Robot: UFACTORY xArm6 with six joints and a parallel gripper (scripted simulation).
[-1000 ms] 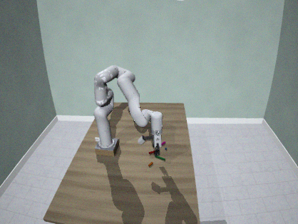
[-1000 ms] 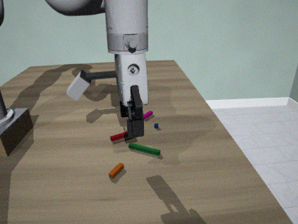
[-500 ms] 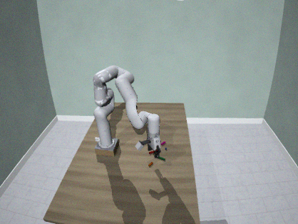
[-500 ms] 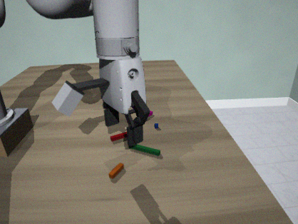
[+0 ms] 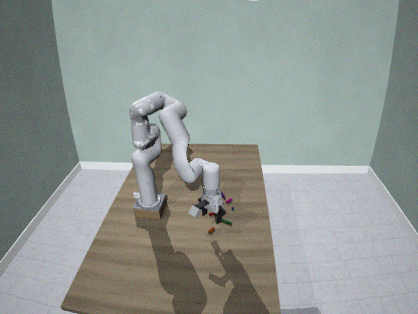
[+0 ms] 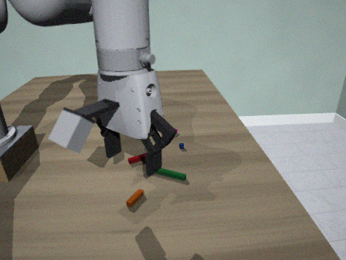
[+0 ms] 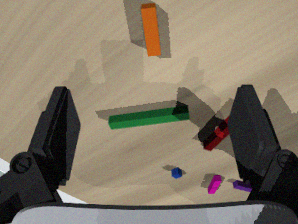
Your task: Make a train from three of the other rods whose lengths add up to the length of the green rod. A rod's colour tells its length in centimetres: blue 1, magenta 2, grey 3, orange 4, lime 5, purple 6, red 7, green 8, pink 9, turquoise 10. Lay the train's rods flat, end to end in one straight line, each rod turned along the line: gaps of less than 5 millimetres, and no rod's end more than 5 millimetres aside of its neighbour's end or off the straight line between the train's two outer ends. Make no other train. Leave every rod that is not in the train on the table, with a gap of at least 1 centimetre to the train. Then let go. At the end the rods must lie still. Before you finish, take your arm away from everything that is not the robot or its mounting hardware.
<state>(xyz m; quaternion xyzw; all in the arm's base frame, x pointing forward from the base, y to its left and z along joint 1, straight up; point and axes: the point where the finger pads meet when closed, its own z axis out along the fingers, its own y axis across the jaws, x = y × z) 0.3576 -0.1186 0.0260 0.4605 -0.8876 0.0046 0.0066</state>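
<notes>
Now: hand 1 cm to the left of the orange rod and 8 cm above it. From my hand the other things lie so: green rod: 6 cm ahead, 7 cm to the left, 8 cm below; then red rod: 13 cm to the left, 8 cm below; then blue rod: 9 cm ahead, 18 cm to the left, 8 cm below.
</notes>
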